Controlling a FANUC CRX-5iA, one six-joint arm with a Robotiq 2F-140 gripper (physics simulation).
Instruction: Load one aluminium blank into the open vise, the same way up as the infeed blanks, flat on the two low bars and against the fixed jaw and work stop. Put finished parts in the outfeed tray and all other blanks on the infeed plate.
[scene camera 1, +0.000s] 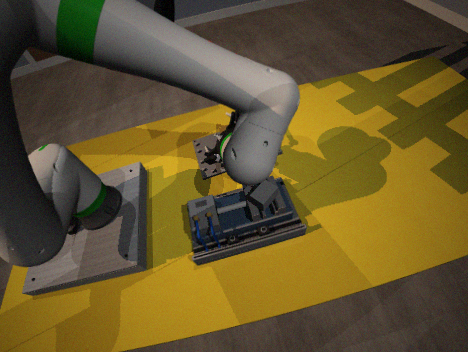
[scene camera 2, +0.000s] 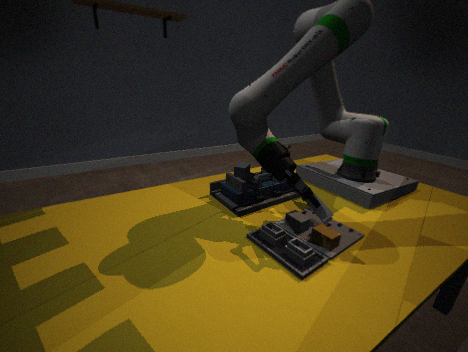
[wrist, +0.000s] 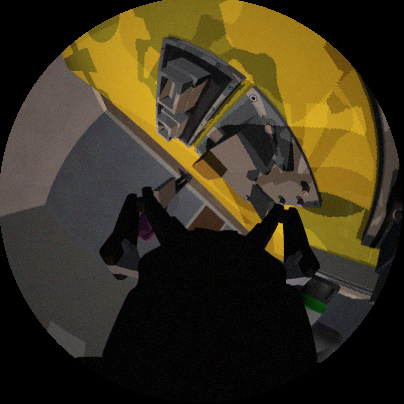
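Note:
There's an infeed plate here, and you'd find that plate (scene camera 2: 348, 238) and (wrist: 284, 176), plus there's an outfeed tray (wrist: 215, 91). As for my gripper (scene camera 2: 329, 220), (wrist: 213, 188), it's open and holding nothing.

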